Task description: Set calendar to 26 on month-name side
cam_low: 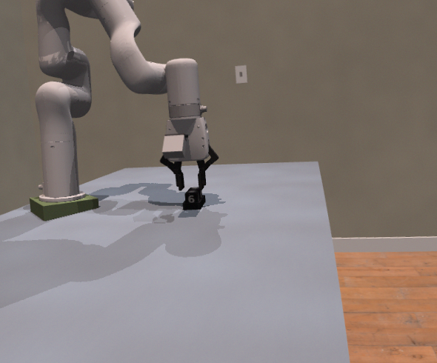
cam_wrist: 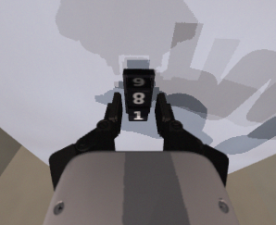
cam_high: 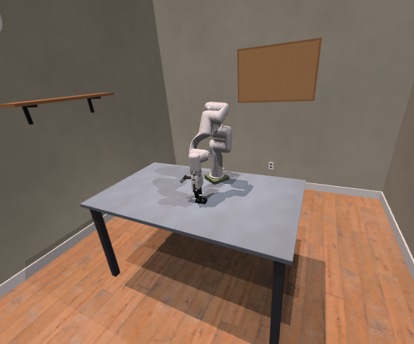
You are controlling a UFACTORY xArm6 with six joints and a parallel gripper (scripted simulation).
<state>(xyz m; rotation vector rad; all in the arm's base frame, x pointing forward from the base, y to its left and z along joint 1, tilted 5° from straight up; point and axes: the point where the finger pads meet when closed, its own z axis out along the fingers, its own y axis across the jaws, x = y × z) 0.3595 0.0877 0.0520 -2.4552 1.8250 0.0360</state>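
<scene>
My gripper is now 40 mm above the black cube. From my hand the other things lie so: black calendar tray: 60 mm below, 20 mm to the left, 10 mm behind.
</scene>
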